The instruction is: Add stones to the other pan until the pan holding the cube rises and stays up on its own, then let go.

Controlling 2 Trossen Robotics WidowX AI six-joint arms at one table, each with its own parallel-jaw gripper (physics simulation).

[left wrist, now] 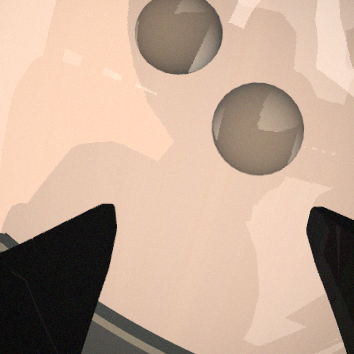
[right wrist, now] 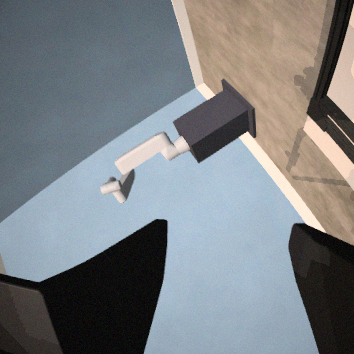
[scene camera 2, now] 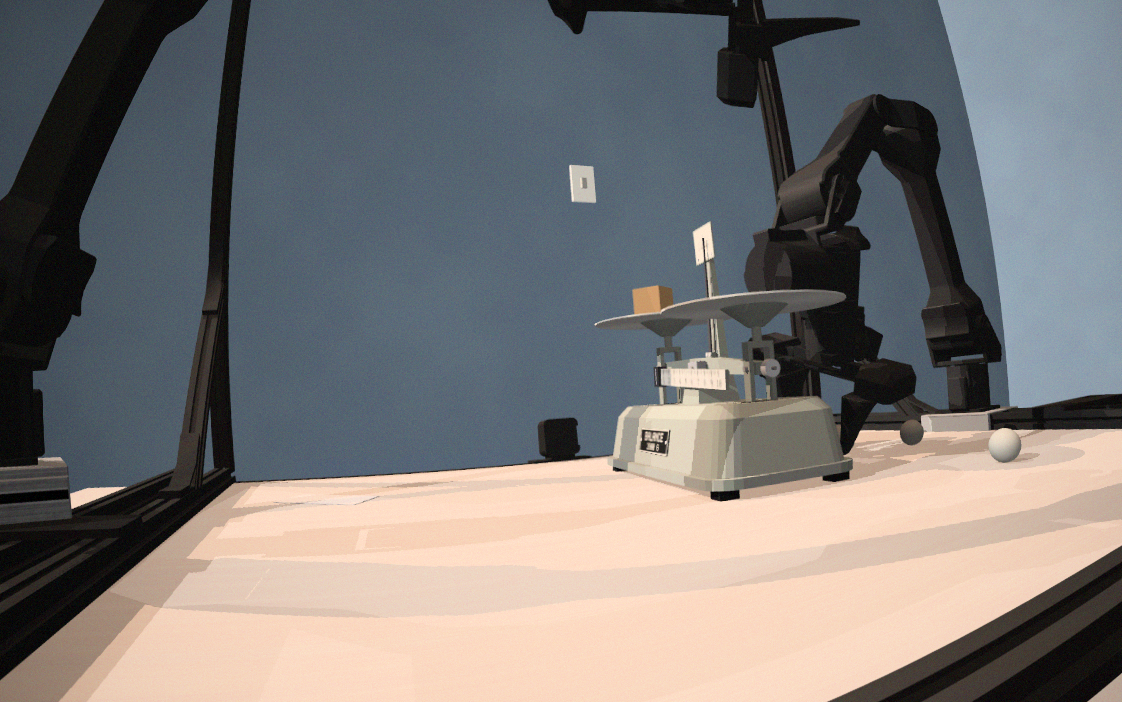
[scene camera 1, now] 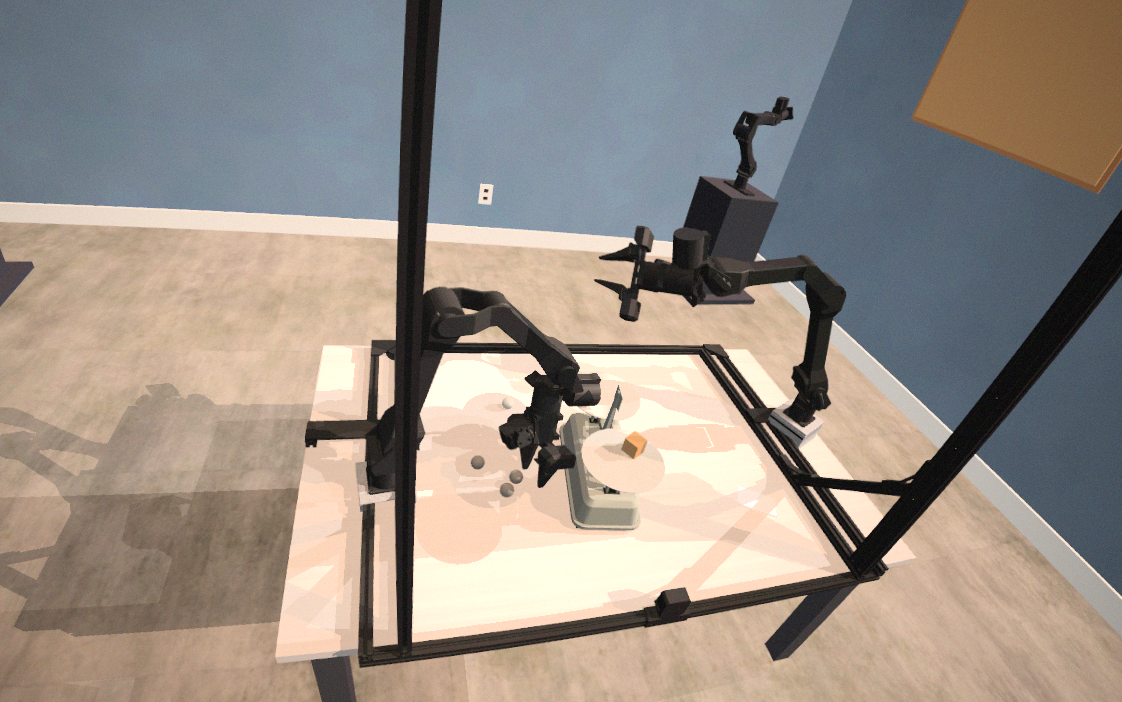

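Where they show: left gripper, fingertip midpoint: (left wrist: 215, 218) (scene camera 1: 532, 478); right gripper, fingertip midpoint: (right wrist: 230, 233) (scene camera 1: 596, 269); left arm's base, link origin: (scene camera 2: 970, 410) (scene camera 1: 385, 478); right arm's base, link origin: (scene camera 1: 798, 415).
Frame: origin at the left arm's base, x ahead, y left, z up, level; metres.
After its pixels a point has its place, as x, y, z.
Observation:
An orange cube (scene camera 1: 634, 444) @(0.407, -0.144, 0.164) (scene camera 2: 652, 298) @(0.427, -0.121, 0.152) sits on one pan (scene camera 1: 612, 473) @(0.356, -0.175, 0.135) (scene camera 2: 616, 322) @(0.448, -0.158, 0.133) of the grey-green balance (scene camera 1: 608, 511) @(0.376, -0.178, 0.028) (scene camera 2: 777, 442) @(0.459, 0.067, 0.016). The other pan (scene camera 2: 777, 301) @(0.446, 0.067, 0.121) is seen nearly edge-on in scene camera 2; no stone shows above its rim. In scene camera 2 the cube's pan appears lower. Several stones lie on the table: a dark pair (scene camera 1: 515, 476) @(0.241, -0.043, 0.003) (scene camera 1: 506, 490) @(0.214, -0.072, 0.002), another dark one (scene camera 1: 477, 461) @(0.178, 0.008, 0.003) and a pale one (scene camera 1: 507, 403) @(0.287, 0.168, 0.000) (scene camera 2: 1004, 444) @(0.305, 0.184, -0.005). My left gripper (scene camera 1: 535, 476) @(0.278, -0.044, -0.009) (left wrist: 215, 218) @(0.278, -0.044, -0.009) is open and empty beside the dark pair. My right gripper (scene camera 1: 598, 269) @(0.445, 0.196, 0.326) (right wrist: 230, 233) @(0.445, 0.196, 0.326) is open, empty, high behind the balance.
A black frame rail (scene camera 1: 529, 631) @(0.178, -0.332, -0.022) runs along the table's front edge, with a small black box (scene camera 1: 672, 603) @(0.402, -0.375, 0.031) on it. A tall black post (scene camera 1: 409, 248) @(-0.013, -0.316, 0.623) stands at the left. The balance's upright card (scene camera 1: 614, 405) @(0.404, -0.058, 0.180) (scene camera 2: 703, 243) @(0.416, -0.048, 0.193) rises close to the left wrist.

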